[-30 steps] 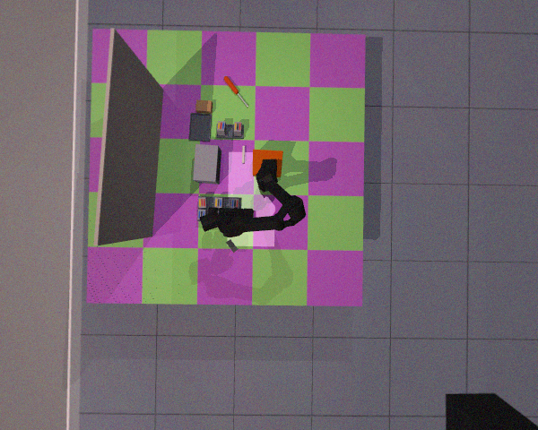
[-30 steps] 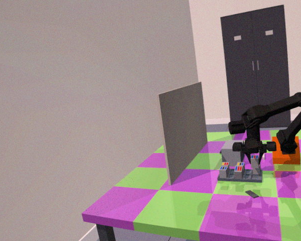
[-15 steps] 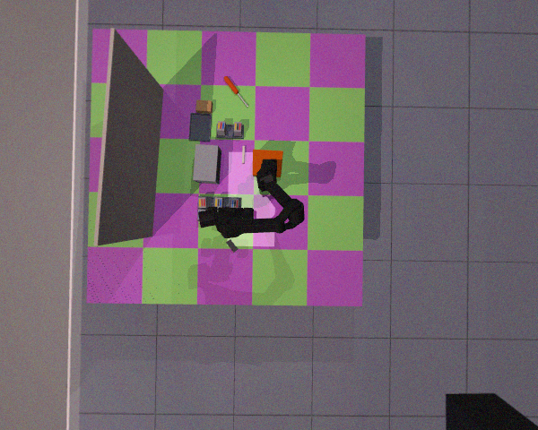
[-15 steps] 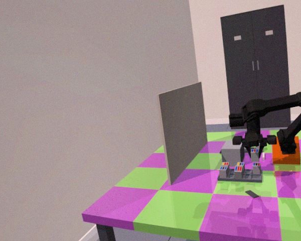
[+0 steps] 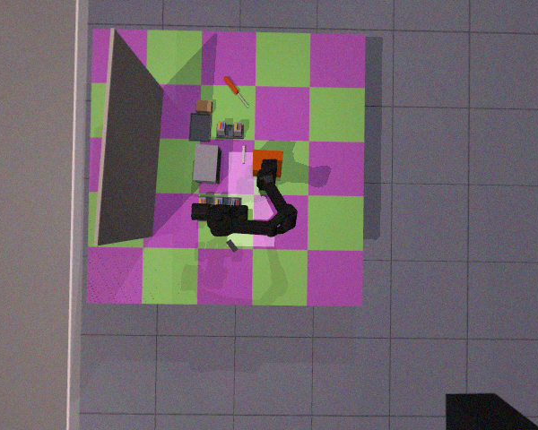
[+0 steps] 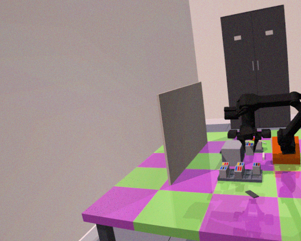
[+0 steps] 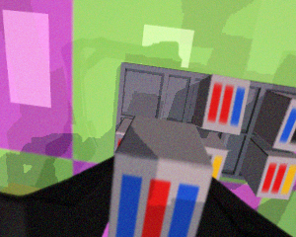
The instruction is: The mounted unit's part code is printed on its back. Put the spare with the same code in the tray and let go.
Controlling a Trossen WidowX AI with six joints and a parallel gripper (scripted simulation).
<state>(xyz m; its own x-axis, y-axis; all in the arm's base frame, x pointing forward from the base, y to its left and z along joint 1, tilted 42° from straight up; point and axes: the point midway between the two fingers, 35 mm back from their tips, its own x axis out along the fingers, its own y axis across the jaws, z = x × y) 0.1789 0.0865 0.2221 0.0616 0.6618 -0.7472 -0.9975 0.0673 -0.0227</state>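
My gripper tip is now 41 cm to the left of the dark tray, 14 cm short of it and 13 cm above it. Round my gripper tip: tall grey panel (35 cm ahead, 24 cm to the right, 9 cm above); cardboard box (50 cm to the right, 12 cm below, 12 cm ahead); unit (21 cm to the right, 10 cm ahead, 8 cm below).
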